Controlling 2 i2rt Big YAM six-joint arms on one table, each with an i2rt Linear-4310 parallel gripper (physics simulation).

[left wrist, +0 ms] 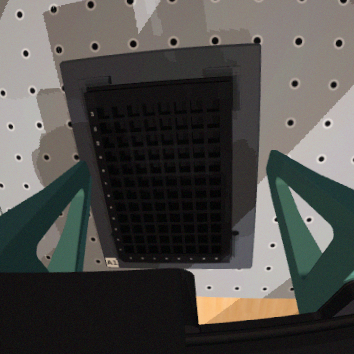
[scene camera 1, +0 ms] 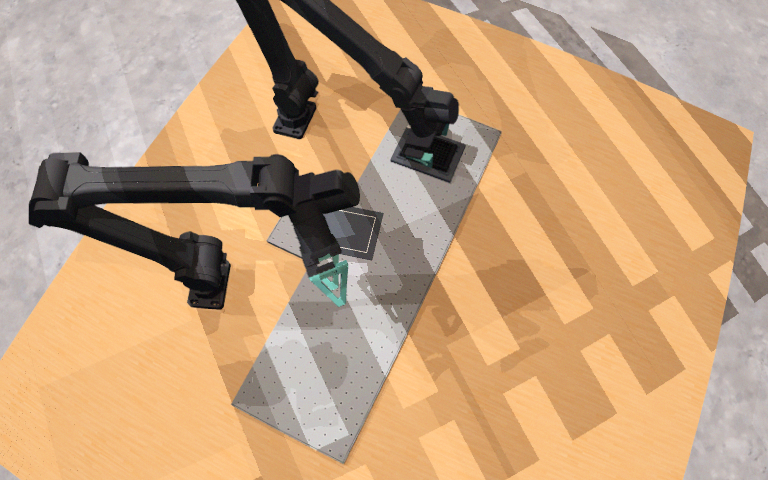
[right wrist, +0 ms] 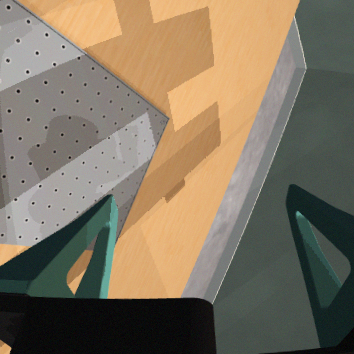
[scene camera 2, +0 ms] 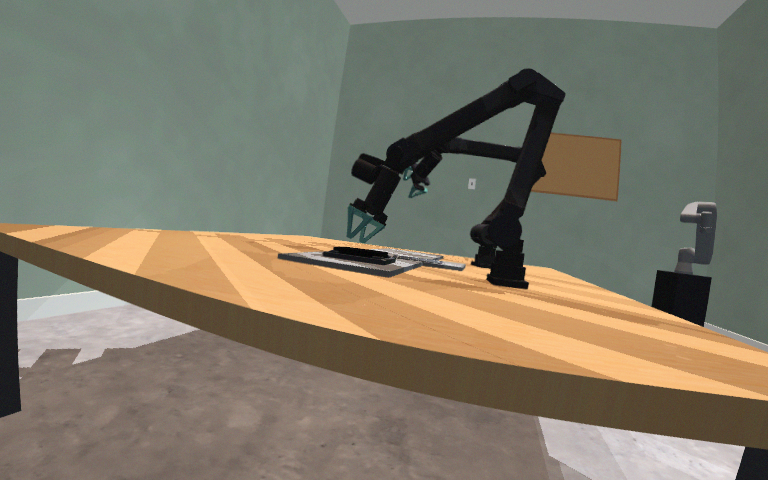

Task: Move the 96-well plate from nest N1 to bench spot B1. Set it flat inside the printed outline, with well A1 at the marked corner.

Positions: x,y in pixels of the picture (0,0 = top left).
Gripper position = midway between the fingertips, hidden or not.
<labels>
My left gripper (scene camera 2: 355,240) is open, with nothing in its grasp. Also in view: a black well plate (scene camera 1: 443,151). My right gripper (scene camera 1: 338,296) is open, with nothing in its grasp.
</labels>
